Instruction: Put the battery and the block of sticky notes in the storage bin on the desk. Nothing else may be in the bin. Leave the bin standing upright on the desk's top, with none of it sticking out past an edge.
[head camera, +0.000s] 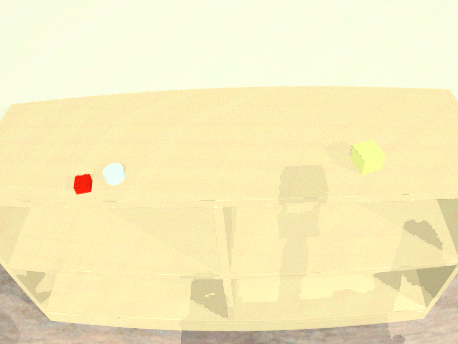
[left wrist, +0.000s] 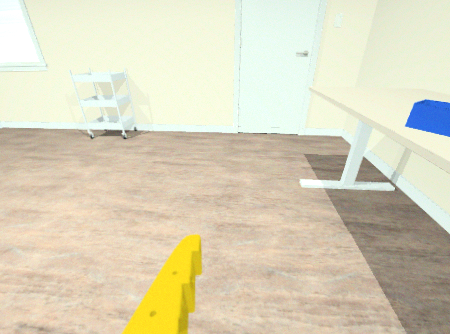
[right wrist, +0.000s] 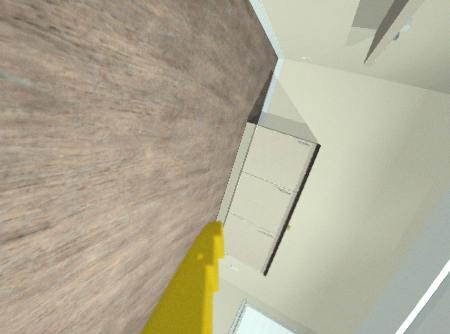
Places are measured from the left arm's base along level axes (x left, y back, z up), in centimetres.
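Pixels of known places: left hand, tool point: (left wrist: 200, 249); right hand, tool point: (right wrist: 222, 234).
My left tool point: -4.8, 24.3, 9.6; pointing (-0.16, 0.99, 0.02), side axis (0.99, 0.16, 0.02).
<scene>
For each thing: its top centre in the pictures, then the offset to it from my left tool point, as dx, dy, dz. "spot": a spot on its surface instead. Level surfaces: height alone.
- yellow block, top centre: (head camera: 369, 150) -35.5, -85.6, -22.3
- blue open container, surface spot: (left wrist: 431, 117) spot: +57.5, +59.7, -10.9
- pale desk, surface height: dz -15.1
- red cube, top centre: (head camera: 80, 179) +20.8, -82.9, -23.7
- white cylinder, top centre: (head camera: 112, 170) +14.5, -85.2, -24.1
A yellow block (head camera: 368, 157), looking like the block of sticky notes, sits on the right part of a wooden shelf unit's top in the head view. A blue open container (left wrist: 431, 117), looking like the storage bin, stands on the pale desk (left wrist: 372, 105) at the right edge of the left wrist view; only part of it shows and its inside is hidden. I cannot make out a battery. My left gripper (left wrist: 197, 244) and my right gripper (right wrist: 218, 231) each show one notched jaw; both are open and empty, away from these things, over the floor.
A red cube (head camera: 83, 184) and a white cylinder (head camera: 114, 174) sit near the front left edge of the shelf unit (head camera: 225, 145). The left wrist view shows a white trolley (left wrist: 113, 90) and a door (left wrist: 275, 75). A drawer cabinet (right wrist: 272, 160) stands by the wall in the right wrist view.
</scene>
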